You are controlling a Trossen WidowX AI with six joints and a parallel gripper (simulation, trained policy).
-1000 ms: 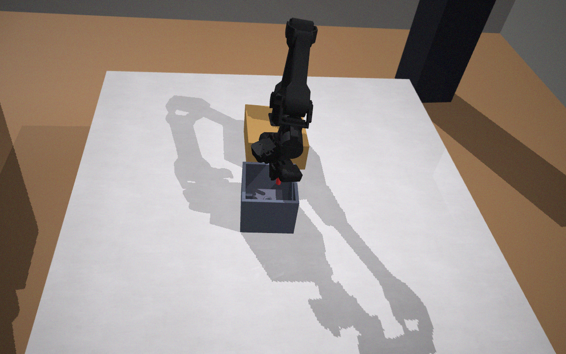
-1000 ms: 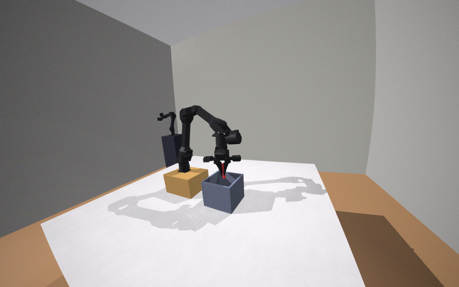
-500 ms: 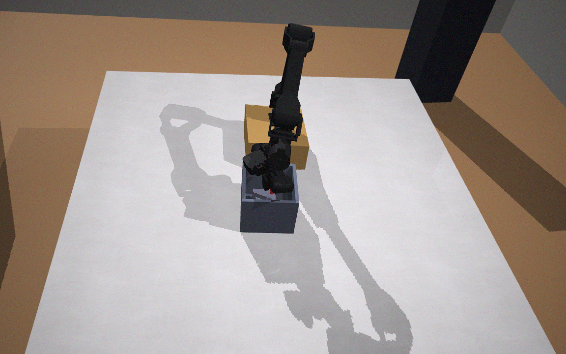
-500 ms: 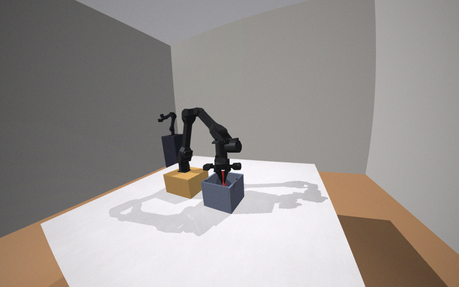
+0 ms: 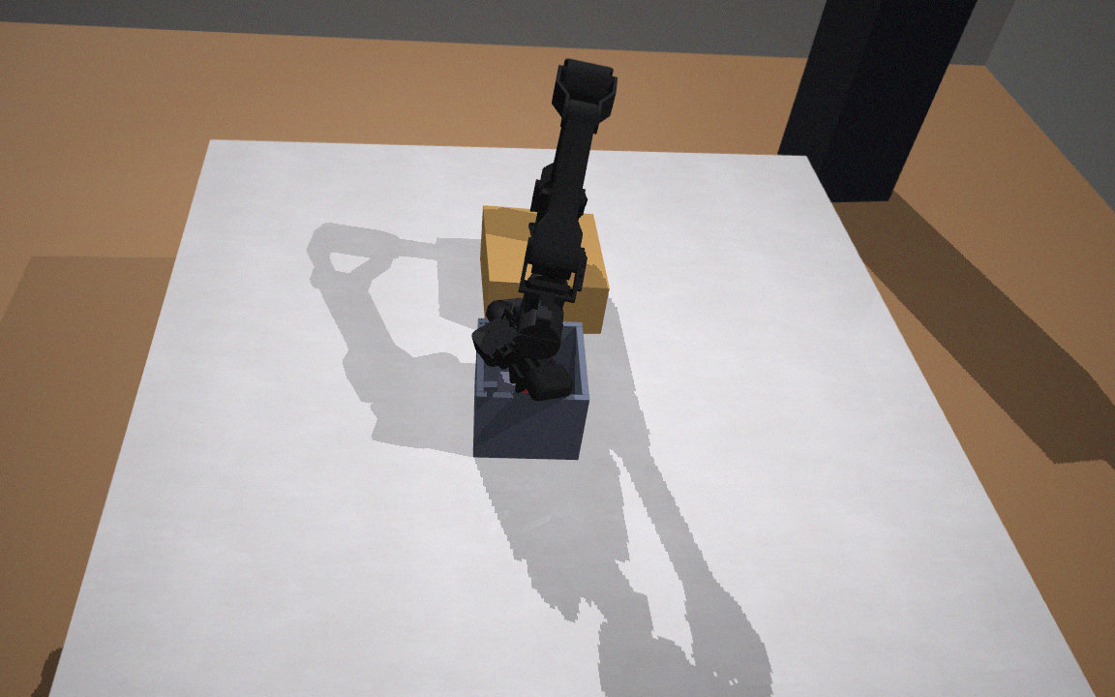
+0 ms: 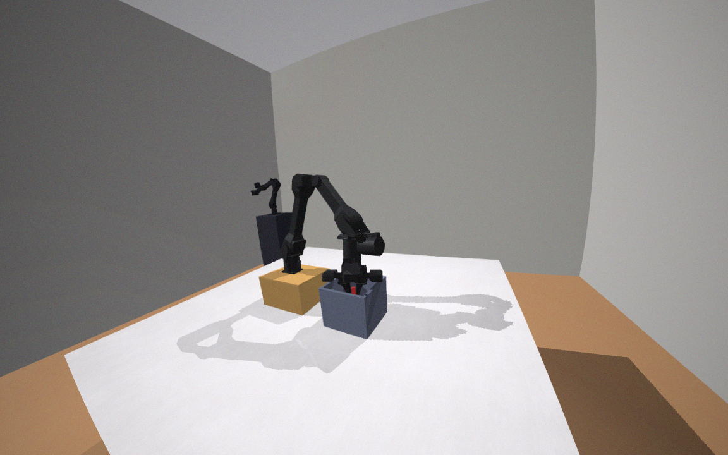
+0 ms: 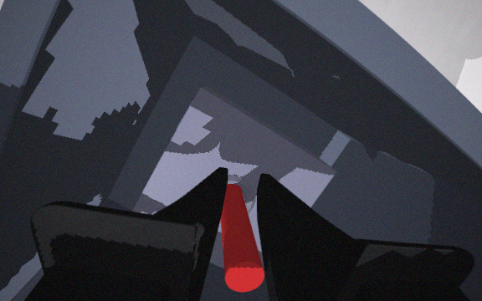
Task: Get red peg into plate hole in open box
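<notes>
Now: the red peg 20 mm to the left of my gripper tip. From my gripper tip the other things lie so: plate 30 mm below, 20 mm to the left.
</notes>
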